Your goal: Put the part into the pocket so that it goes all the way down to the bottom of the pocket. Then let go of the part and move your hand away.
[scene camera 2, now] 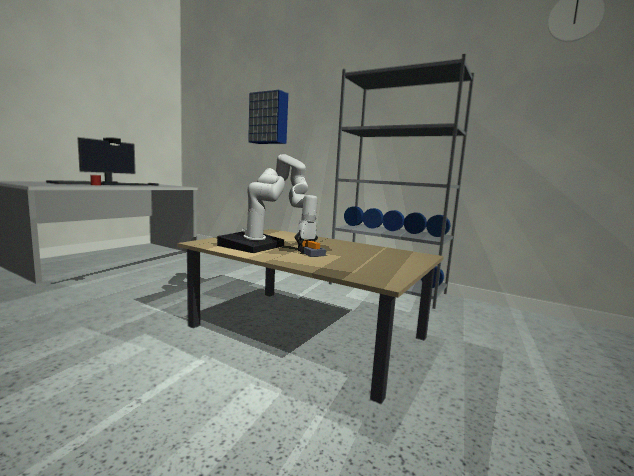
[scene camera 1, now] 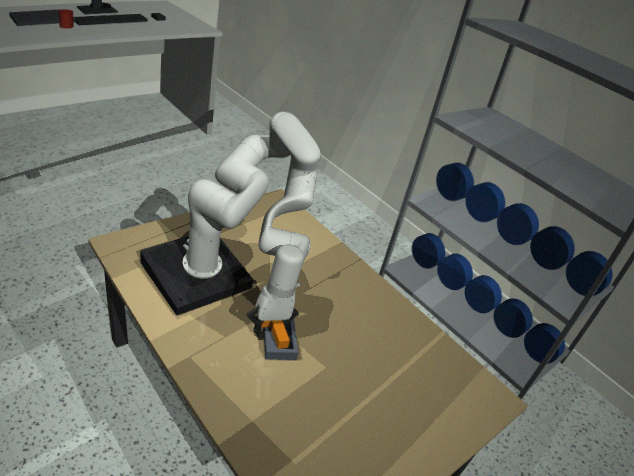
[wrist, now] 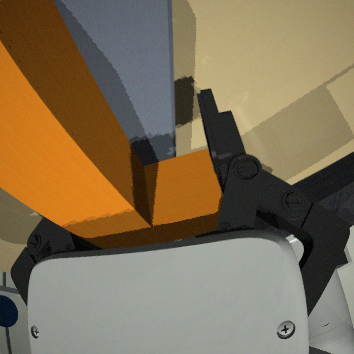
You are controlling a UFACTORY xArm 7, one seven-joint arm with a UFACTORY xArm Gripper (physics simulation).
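Frame: origin at the arm's base, x ahead, y left, z up, level; centimetres.
Seen in the pictures: gripper, fingertip midpoint: (scene camera 2: 304, 251); arm's base at its link origin: (scene camera 2: 254, 237) (scene camera 1: 202, 264) (wrist: 294, 241).
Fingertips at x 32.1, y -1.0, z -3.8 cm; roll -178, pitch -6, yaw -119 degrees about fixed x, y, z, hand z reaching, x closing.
Offsets run from my fingertips to a thing's middle. Level surfaces: height alone.
The orange part {dx +2.9, dy -1.3, dz +4.3 cm} (scene camera 1: 280, 335) (scene camera 2: 311, 245) (wrist: 55, 145) has a long bar and a short arm at its gripper end. The grey-blue pocket block {dx +3.9, dy +0.9, dz +0.9 cm} (scene camera 1: 281, 354) (scene camera 2: 315, 252) (wrist: 145, 65) sits on the table. The bar lies over the pocket opening, looks slightly turned to its walls, and shows above the rim. My gripper (scene camera 1: 275, 323) (scene camera 2: 307, 242) is shut on the part at the short-arm end. In the wrist view the right finger touches the short arm; the left fingertip is hidden behind the part. The pocket's bottom under the part is hidden, and any contact there cannot be told.
The wooden table {dz -0.9 cm} (scene camera 1: 389, 384) (scene camera 2: 353, 266) carries the black base plate (scene camera 1: 176, 296) (scene camera 2: 249, 244) of the arm, behind and left of the pocket block. A shelf rack (scene camera 1: 437, 105) (scene camera 2: 339, 153) with blue discs stands beyond the table. A grey desk (scene camera 1: 189, 76) (scene camera 2: 171, 217) stands at the back left.
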